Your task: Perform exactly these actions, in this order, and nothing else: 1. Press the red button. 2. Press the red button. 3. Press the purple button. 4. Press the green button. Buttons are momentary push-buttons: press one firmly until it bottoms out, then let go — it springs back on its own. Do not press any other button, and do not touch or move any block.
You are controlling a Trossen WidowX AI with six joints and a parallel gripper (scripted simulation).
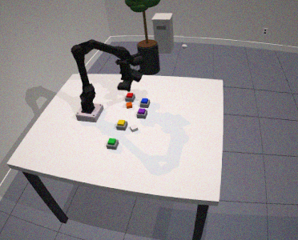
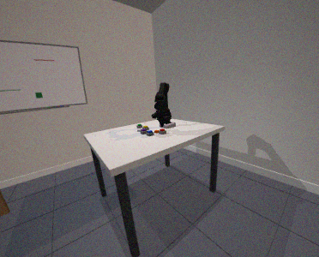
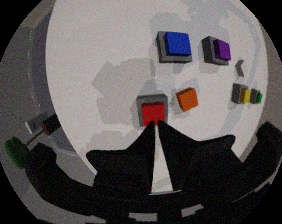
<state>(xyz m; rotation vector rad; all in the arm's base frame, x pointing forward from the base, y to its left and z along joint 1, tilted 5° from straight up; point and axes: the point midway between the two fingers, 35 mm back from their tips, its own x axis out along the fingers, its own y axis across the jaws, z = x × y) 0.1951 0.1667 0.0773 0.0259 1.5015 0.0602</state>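
Now: the red button 3 cm below my gripper tip. From my gripper tip the other things lie so: blue button (10 cm ahead, 4 cm to the right, 3 cm below); then purple button (11 cm ahead, 13 cm to the right, 3 cm below); then orange block (1 cm ahead, 6 cm to the right, 5 cm below).
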